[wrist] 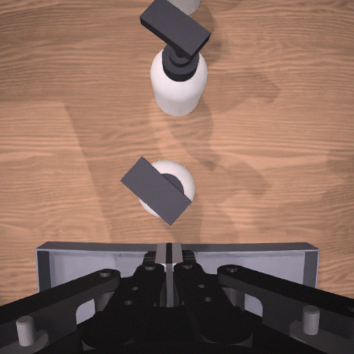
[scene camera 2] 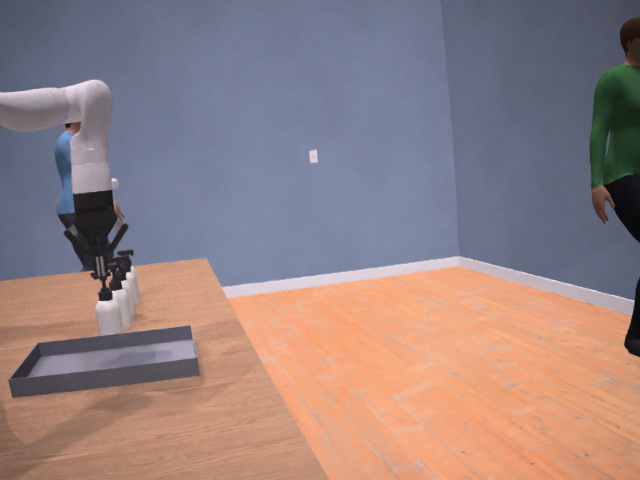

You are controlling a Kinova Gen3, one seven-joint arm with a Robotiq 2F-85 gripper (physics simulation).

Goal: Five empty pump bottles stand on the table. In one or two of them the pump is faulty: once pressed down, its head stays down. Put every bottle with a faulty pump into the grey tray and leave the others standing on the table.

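Frame: origin at the arm's base, x right, y ahead, z up, level; centimetres.
Seen in the pictures: gripper, fingertip midpoint: [scene camera 2: 102, 275].
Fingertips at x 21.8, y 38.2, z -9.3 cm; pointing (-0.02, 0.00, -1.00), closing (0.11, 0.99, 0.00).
A point is followed by its place in that frame.
My gripper [scene camera 2: 100, 272] @[x 21.8, y 38.2, z -9.3 cm] [wrist: 169, 257] is shut and empty, pointing down over the nearest white pump bottle [scene camera 2: 109, 317] @[x 20.6, y 38.5, z -17.9 cm] [wrist: 186, 181]. In the scene view its fingertips overlap that bottle's black head, whose stem shows raised; in the wrist view the head [wrist: 156, 191] lies just beyond the fingertips. Contact cannot be told. A second bottle [scene camera 2: 124, 312] @[x 10.5, y 41.9, z -19.6 cm] [wrist: 178, 95] stands behind it with its head [wrist: 175, 27] up. More bottles stand behind in the row, partly hidden; part of one [wrist: 187, 5] shows at the wrist view's top edge. The grey tray [scene camera 2: 103, 380] @[x 44.7, y 35.8, z -22.0 cm] [wrist: 100, 247] holds no bottle in the scene view.
The wooden table [scene camera 2: 222, 413] @[x 62.2, y 50.4, z -23.2 cm] [wrist: 280, 130] has its right edge beside the tray and the row. A person in blue [scene camera 2: 65, 175] stands behind the arm, and a person in green [scene camera 2: 622, 124] is at the far right on the floor [scene camera 2: 413, 361].
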